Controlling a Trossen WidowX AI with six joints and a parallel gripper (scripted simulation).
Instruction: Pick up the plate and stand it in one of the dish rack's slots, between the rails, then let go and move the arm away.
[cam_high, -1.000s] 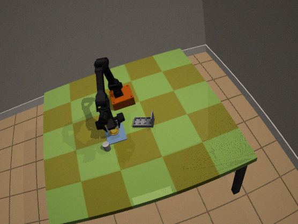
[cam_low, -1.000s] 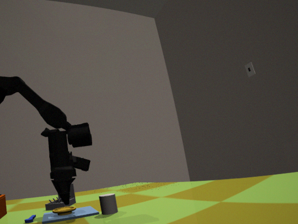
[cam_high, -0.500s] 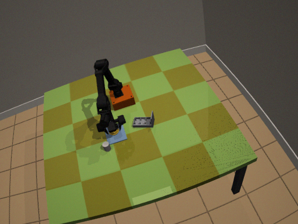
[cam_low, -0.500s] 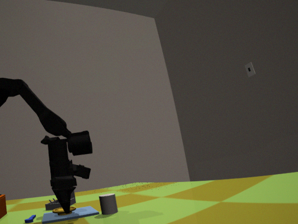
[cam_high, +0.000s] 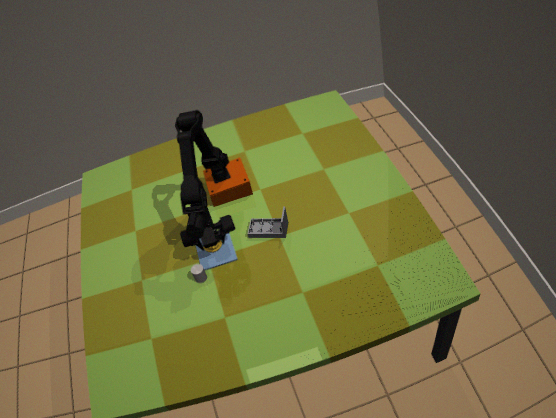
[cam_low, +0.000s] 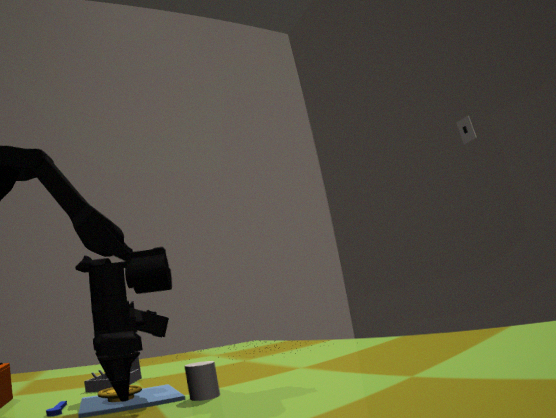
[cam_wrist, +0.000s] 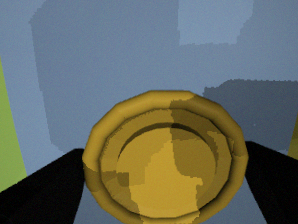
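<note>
The light blue mat lies 10 mm below my gripper tip and 10 mm ahead of it. Also, from my gripper tip: yellow plate 10 mm above; grey cup 110 mm ahead, 80 mm to the right, 20 mm above; blue spoon 100 mm behind, 10 mm to the left, 10 mm below.
</note>
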